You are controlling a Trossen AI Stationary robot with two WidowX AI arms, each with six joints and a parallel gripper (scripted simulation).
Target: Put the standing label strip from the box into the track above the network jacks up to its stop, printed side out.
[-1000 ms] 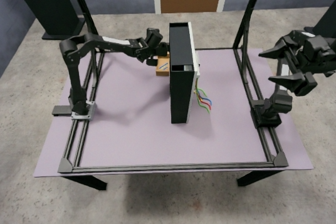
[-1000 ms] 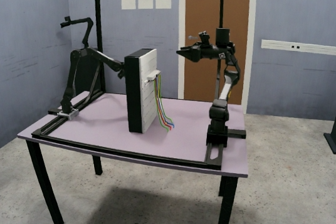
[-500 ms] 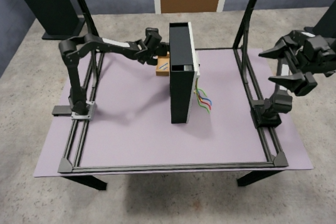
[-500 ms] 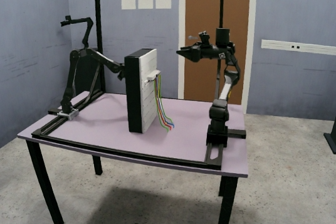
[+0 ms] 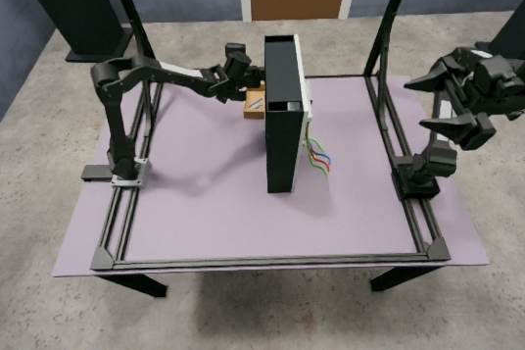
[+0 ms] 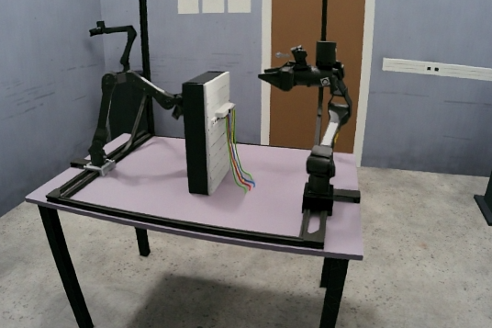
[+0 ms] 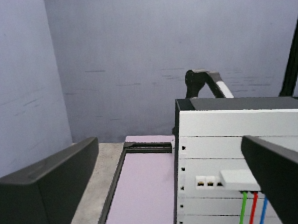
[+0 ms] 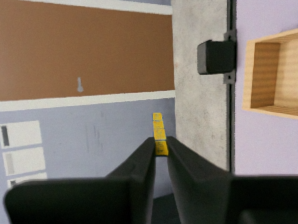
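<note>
My right hand is 50 mm past the yellow label strip, 10 mm to the right of it and 20 mm above it. The rest, counted from my right hand: white jack panel: 240 mm ahead, 180 mm to the left, 10 mm above.
</note>
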